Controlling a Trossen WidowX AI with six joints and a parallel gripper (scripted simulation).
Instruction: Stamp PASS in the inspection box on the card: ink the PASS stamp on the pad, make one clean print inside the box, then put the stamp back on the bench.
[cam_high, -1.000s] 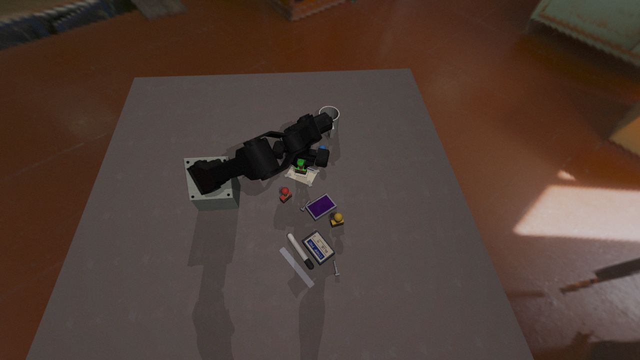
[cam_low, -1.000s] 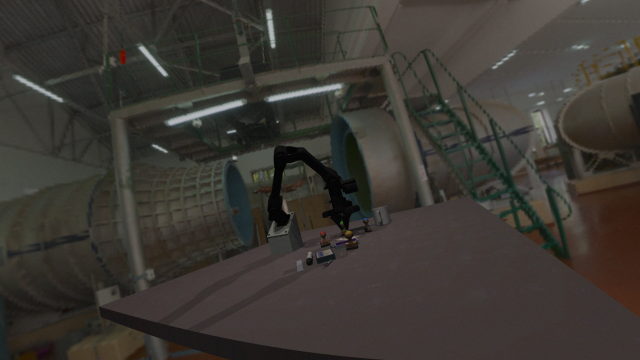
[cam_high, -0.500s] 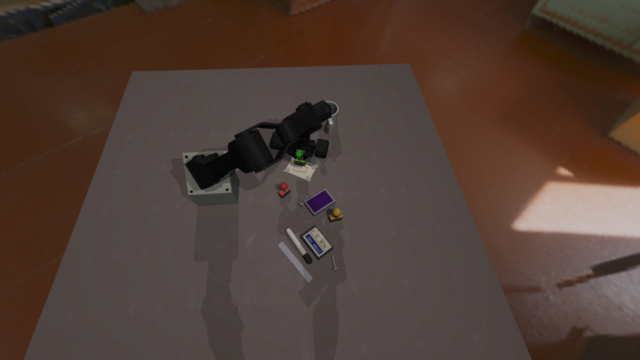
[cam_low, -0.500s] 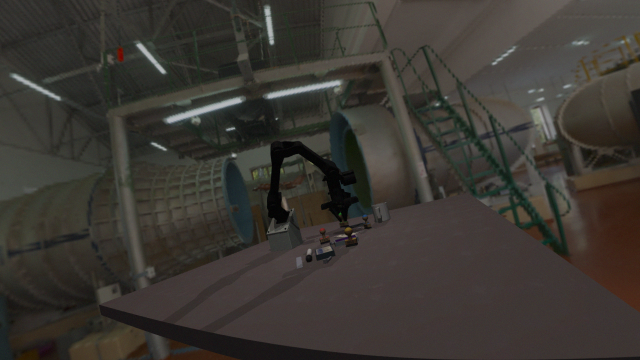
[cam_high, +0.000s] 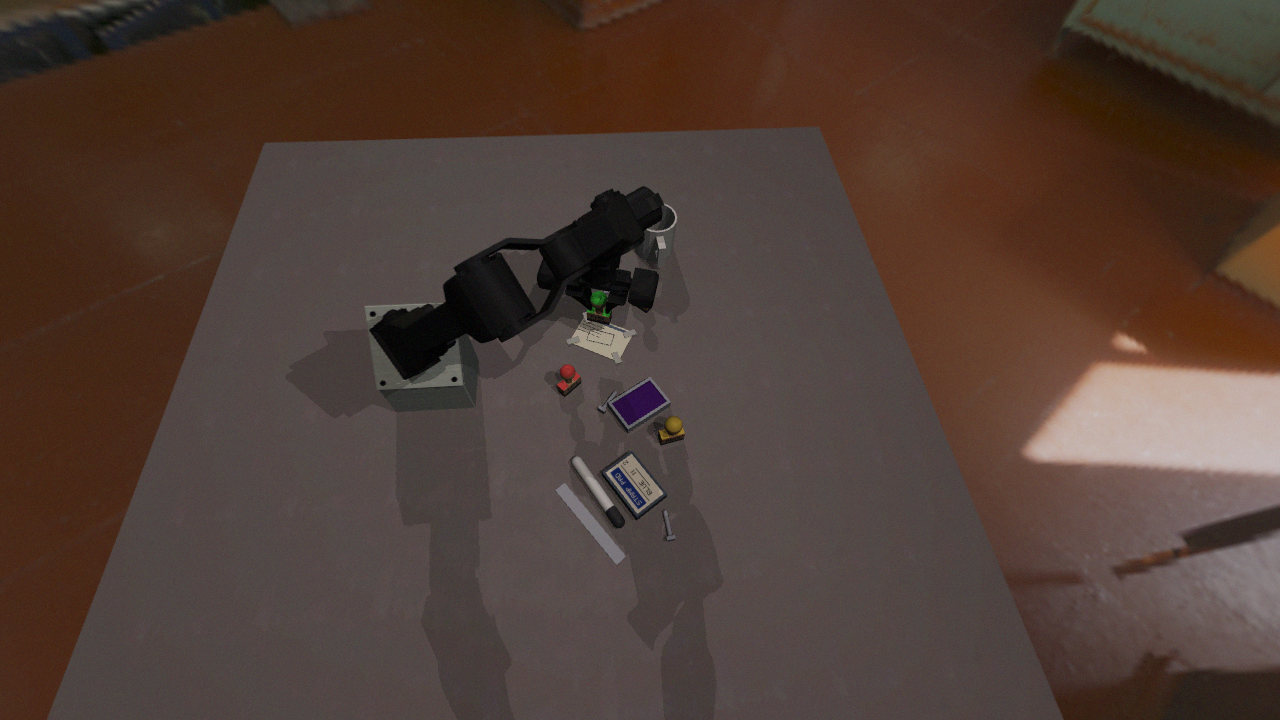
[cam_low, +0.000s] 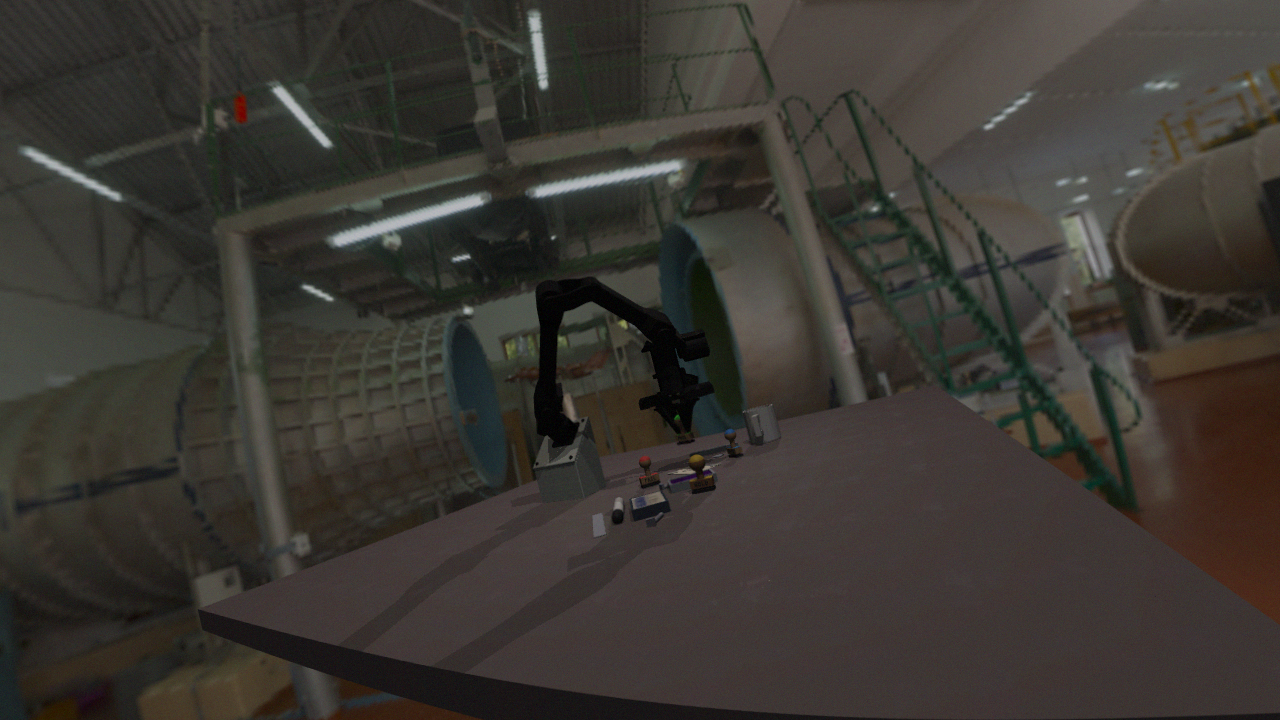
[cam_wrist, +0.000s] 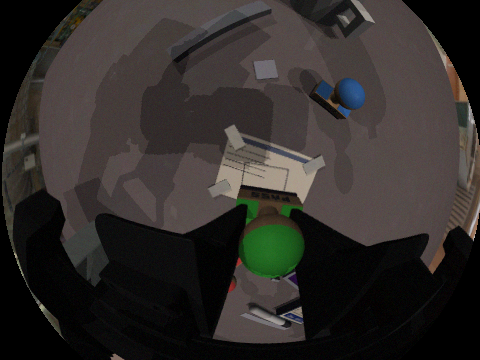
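My gripper tip is now 90 mm above the white card. From my gripper tip the other things lie so: red stamp: 100 mm to the right, 70 mm below, 60 mm behind; then blue stamp: 80 mm ahead, 70 mm to the left, 70 mm below; then green-knobbed stamp: right at my gripper tip.
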